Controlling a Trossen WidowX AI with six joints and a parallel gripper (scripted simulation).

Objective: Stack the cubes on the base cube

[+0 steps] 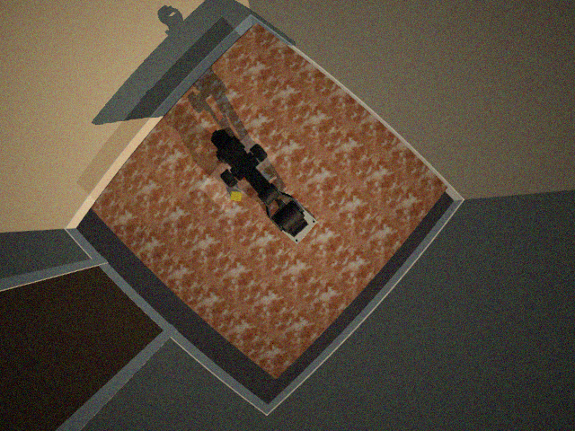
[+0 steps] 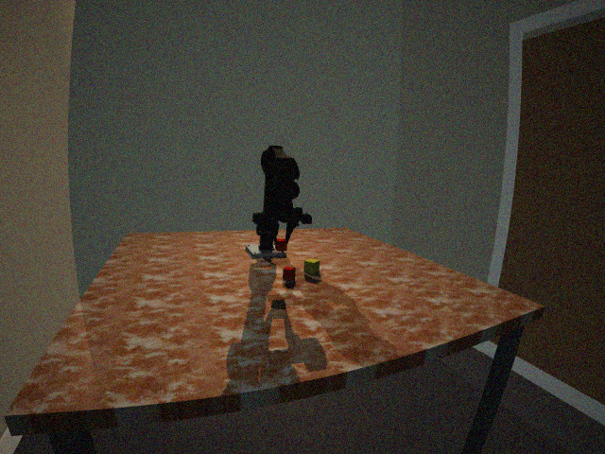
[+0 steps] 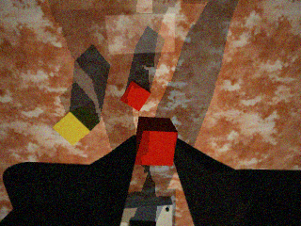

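My gripper tip is 40 mm past the yellow base cube, 120 mm to the right of it and 90 mm above it. Also, from my gripper tip: red cube 30 mm ahead, 30 mm to the left, 90 mm below.
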